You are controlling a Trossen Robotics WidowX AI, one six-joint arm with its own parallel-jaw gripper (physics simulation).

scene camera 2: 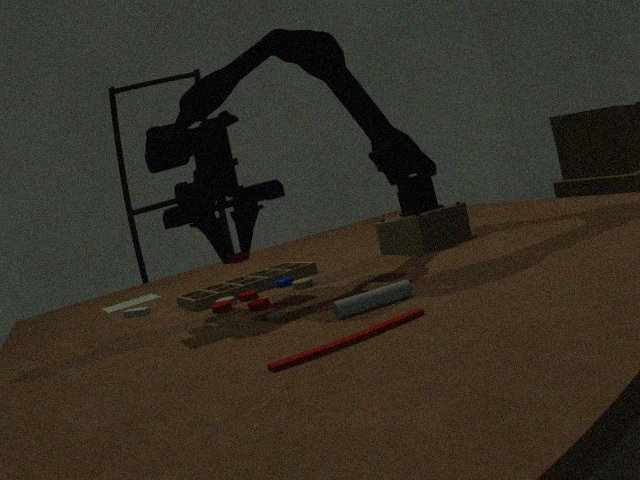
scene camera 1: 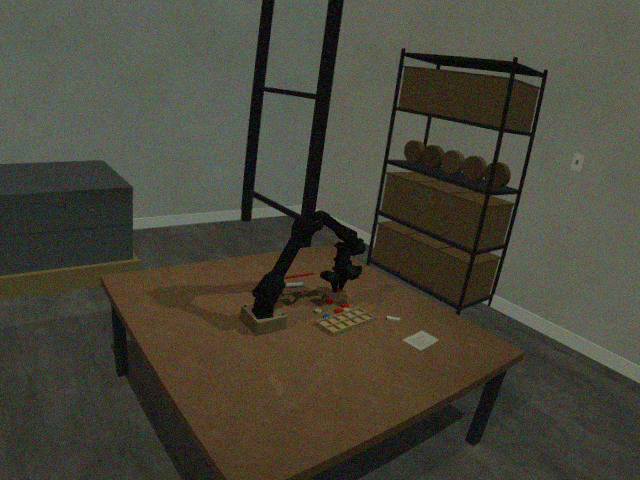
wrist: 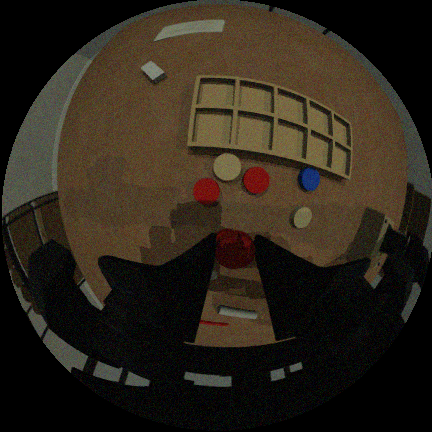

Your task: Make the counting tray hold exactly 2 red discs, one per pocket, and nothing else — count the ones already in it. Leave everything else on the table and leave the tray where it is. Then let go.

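Note:
My gripper (scene camera 1: 337, 289) (scene camera 2: 237, 258) (wrist: 234, 238) is shut on a red disc (scene camera 2: 238, 257) and holds it above the table, beside the tray. The wooden counting tray (scene camera 1: 352, 326) (scene camera 2: 196, 304) (wrist: 215, 148) has two rows of pockets, which look empty in the wrist view. On the table beside the tray lie a red disc (scene camera 2: 221, 307) (wrist: 206, 191), another red disc (scene camera 2: 248, 295) (wrist: 256, 180) and a third red disc (scene camera 1: 329, 301) (scene camera 2: 258, 304). The third is mostly hidden behind the held disc in the wrist view.
A cream disc (wrist: 227, 167), a blue disc (scene camera 2: 283, 282) (wrist: 309, 179) and another cream disc (scene camera 2: 302, 282) (wrist: 302, 217) lie near the tray. A grey cylinder (scene camera 2: 373, 298), a red stick (scene camera 2: 346, 339), a small grey disc (scene camera 2: 277, 315), a white block (wrist: 152, 71) and a white card (scene camera 1: 420, 339) lie farther out.

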